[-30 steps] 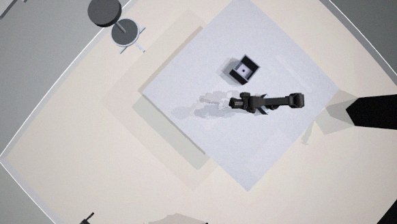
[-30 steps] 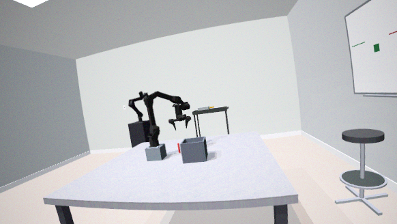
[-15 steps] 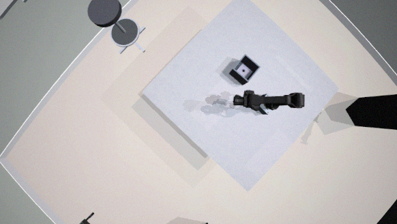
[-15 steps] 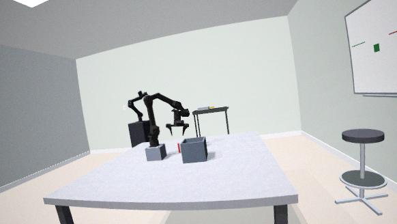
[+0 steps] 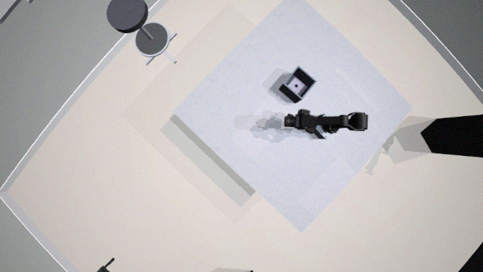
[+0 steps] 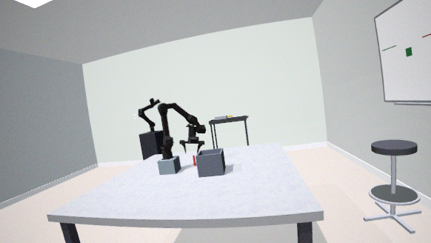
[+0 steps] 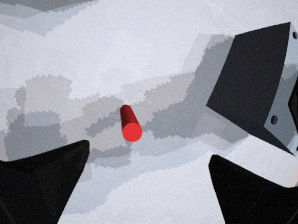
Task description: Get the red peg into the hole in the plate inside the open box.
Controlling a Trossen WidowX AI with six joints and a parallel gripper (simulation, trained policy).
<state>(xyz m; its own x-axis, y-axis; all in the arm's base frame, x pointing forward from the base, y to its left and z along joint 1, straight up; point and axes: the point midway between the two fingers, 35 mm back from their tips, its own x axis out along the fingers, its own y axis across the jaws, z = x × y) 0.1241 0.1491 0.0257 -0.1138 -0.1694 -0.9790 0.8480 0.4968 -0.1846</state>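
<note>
The red peg is 5 cm below my gripper tip and 2 cm ahead of it.
</note>
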